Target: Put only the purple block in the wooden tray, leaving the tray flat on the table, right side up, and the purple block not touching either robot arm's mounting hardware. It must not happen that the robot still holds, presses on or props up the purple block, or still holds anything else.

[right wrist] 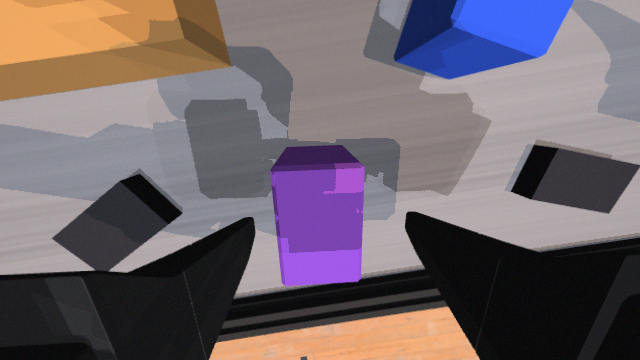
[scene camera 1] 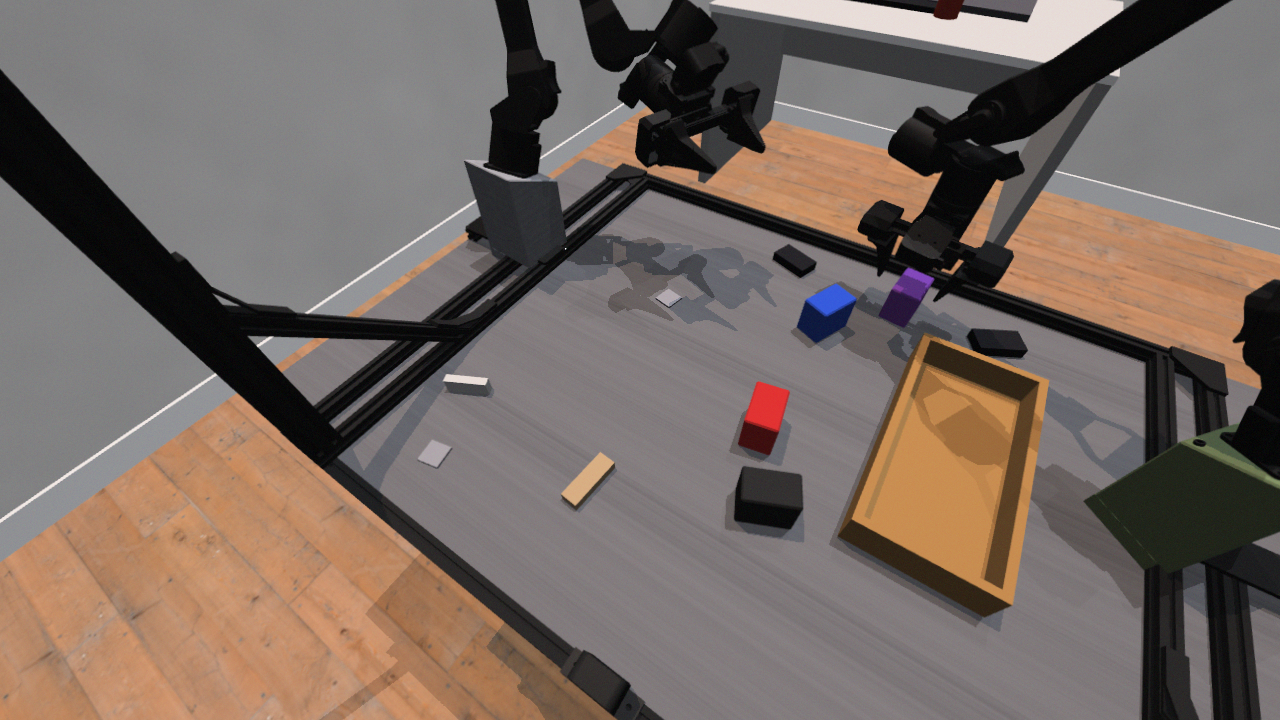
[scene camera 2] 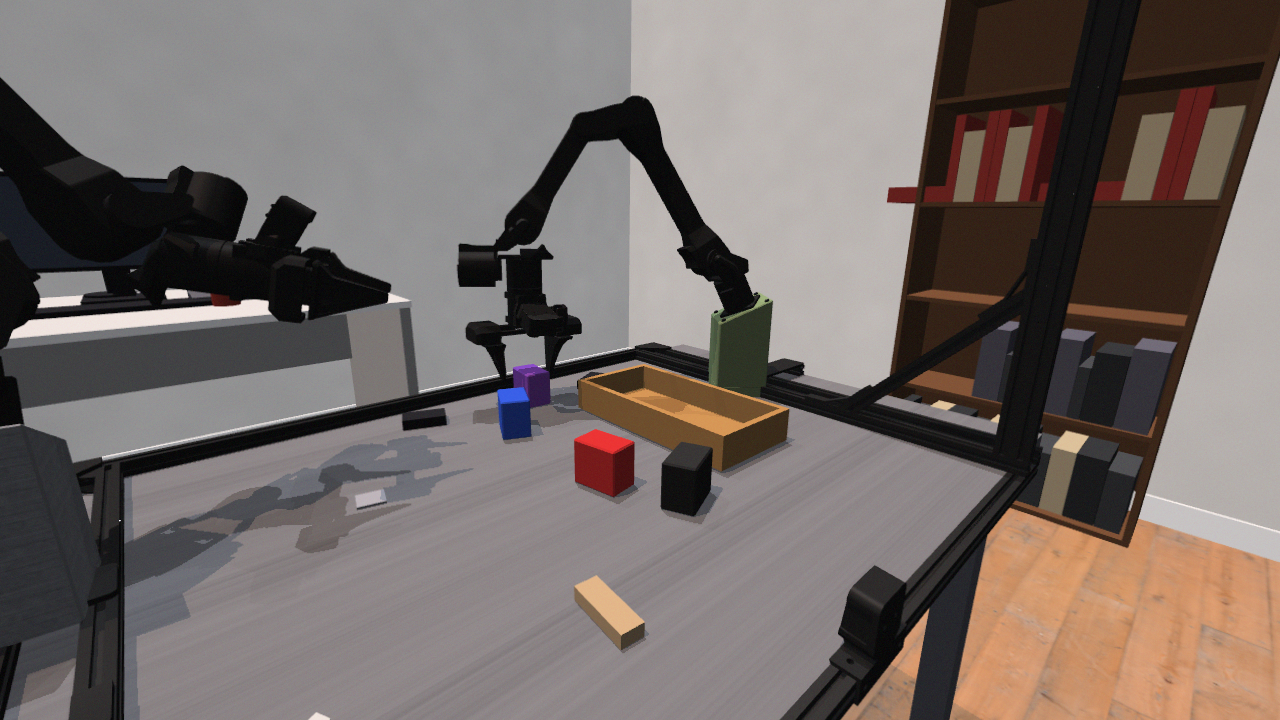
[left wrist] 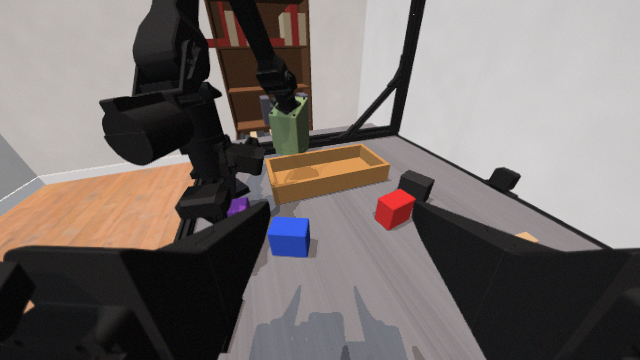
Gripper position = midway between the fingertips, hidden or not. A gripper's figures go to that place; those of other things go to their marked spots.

Labels:
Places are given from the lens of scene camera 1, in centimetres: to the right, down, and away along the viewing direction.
my left gripper (scene camera 1: 740, 160): 13, -25, 61
my right gripper (scene camera 1: 906, 287): 40, -11, 72
wooden tray (scene camera 1: 957, 480): 37, 14, 56
purple block (scene camera 1: 907, 294): 38, -9, 69
The marked spots on the wooden tray and the purple block are 27 cm apart.

